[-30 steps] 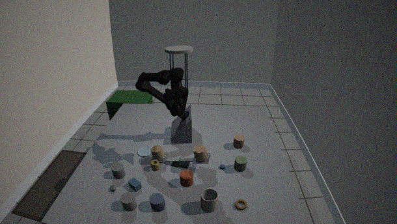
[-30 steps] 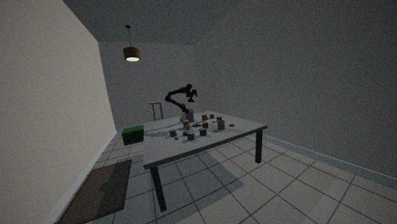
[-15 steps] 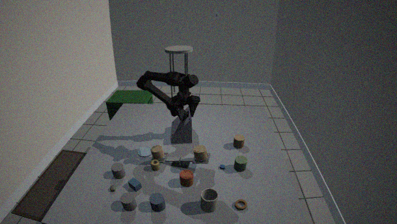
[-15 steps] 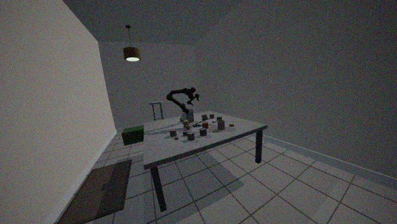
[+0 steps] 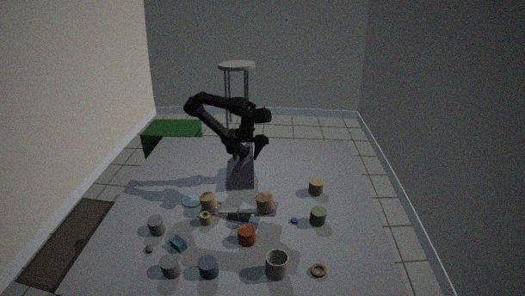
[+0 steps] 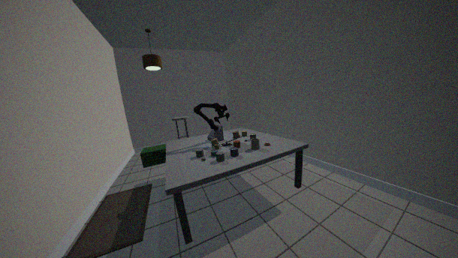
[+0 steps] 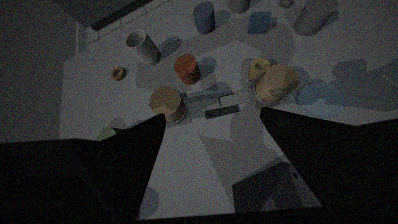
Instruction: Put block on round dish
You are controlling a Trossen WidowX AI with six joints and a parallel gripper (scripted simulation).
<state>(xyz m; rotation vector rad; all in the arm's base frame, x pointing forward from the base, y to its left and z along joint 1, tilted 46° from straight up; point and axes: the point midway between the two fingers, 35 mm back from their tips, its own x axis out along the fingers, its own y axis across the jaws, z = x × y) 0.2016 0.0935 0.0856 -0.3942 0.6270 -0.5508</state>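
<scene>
The tan cup lies 19 cm below my gripper tip, 18 cm to the right of it and 4 cm ahead of it. From my gripper tip the other things lie so: orange cylinder 23 cm ahead, 21 cm below, 2 cm to the right; then small grey block 21 cm below, 16 cm to the right, 5 cm ahead; then yellow spool 22 cm below, 18 cm to the right, 12 cm ahead.
</scene>
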